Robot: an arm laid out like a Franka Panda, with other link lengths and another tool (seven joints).
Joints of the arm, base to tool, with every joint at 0 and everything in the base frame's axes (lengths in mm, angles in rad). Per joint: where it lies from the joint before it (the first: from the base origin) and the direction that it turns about. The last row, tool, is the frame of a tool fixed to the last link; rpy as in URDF.
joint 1: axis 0 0 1 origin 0.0 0.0 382.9
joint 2: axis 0 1 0 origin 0.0 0.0 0.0
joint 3: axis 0 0 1 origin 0.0 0.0 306.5
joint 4: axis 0 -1 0 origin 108.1 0.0 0.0
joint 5: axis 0 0 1 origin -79.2 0.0 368.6
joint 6: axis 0 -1 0 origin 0.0 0.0 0.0
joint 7: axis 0 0 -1 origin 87.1 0.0 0.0
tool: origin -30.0 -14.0 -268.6 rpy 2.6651 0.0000 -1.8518
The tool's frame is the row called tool.
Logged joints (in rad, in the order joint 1, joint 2, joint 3, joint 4, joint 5, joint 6, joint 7), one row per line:
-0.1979, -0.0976, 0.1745, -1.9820, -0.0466, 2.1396, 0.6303
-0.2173, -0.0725, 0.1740, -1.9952, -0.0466, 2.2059, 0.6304
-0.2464, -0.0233, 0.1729, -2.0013, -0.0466, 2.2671, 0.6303
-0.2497, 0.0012, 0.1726, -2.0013, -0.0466, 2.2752, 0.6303
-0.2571, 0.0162, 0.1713, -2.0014, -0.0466, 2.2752, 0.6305
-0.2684, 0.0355, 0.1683, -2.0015, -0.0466, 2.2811, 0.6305
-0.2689, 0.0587, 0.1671, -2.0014, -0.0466, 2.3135, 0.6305
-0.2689, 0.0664, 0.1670, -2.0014, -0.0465, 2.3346, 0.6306
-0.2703, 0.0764, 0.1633, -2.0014, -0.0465, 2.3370, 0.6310
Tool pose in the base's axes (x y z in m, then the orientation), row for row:
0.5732, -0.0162, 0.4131, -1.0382, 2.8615, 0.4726
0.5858, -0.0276, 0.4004, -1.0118, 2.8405, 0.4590
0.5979, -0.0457, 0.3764, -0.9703, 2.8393, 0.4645
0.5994, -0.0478, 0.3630, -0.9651, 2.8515, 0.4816
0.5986, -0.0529, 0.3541, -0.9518, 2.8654, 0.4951
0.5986, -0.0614, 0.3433, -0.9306, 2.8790, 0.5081
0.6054, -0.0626, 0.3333, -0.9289, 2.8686, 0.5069
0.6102, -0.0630, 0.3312, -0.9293, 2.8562, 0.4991
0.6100, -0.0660, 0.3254, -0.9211, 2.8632, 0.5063
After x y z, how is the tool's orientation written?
As a rotation vector, in radians.
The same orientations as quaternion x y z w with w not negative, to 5 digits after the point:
-0.33687, 0.92848, 0.15335, 0.03055
-0.33138, 0.93032, 0.15033, 0.04575
-0.31913, 0.93383, 0.15277, 0.05264
-0.31622, 0.93432, 0.15780, 0.04644
-0.31082, 0.93572, 0.16168, 0.04095
-0.30312, 0.93775, 0.16550, 0.03677
-0.30354, 0.93737, 0.16564, 0.04200
-0.30486, 0.93697, 0.16373, 0.04840
-0.30168, 0.93776, 0.16582, 0.04577

